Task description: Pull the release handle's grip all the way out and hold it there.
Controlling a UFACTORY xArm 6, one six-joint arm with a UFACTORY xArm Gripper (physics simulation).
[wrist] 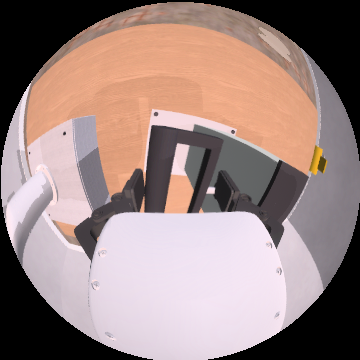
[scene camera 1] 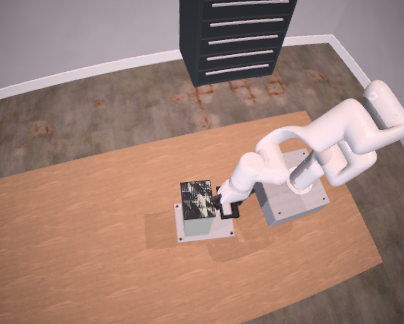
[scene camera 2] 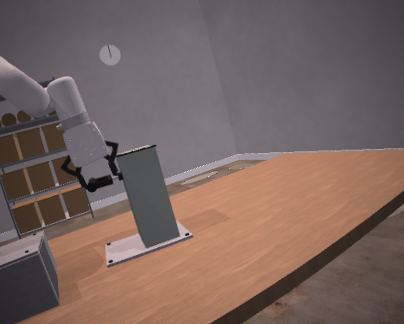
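Observation:
The release handle [scene camera 1: 230,216] [scene camera 2: 94,186] is a dark rectangular frame on the side of a grey-green post [scene camera 1: 197,227] [scene camera 2: 150,200] [wrist: 240,167]. Its thick grip bar [wrist: 159,165] lies on the side away from the post, and a short pale rod shows between frame and post. The post stands on a pale base plate [scene camera 1: 227,228] [scene camera 2: 122,251] [wrist: 170,118]. My gripper [scene camera 1: 228,202] [scene camera 2: 103,180] [wrist: 180,180] is open around the handle. One finger is outside the grip bar; the other is on the post side of the frame. The lower end of the frame is hidden in the wrist view.
The grey pedestal [scene camera 1: 287,202] [scene camera 2: 30,280] [wrist: 56,150] of my arm stands on the wooden table [scene camera 1: 100,200] [scene camera 2: 300,200] [wrist: 125,60], across the handle from the post. A dark drawer cabinet [scene camera 1: 192,45] stands on the floor behind the table.

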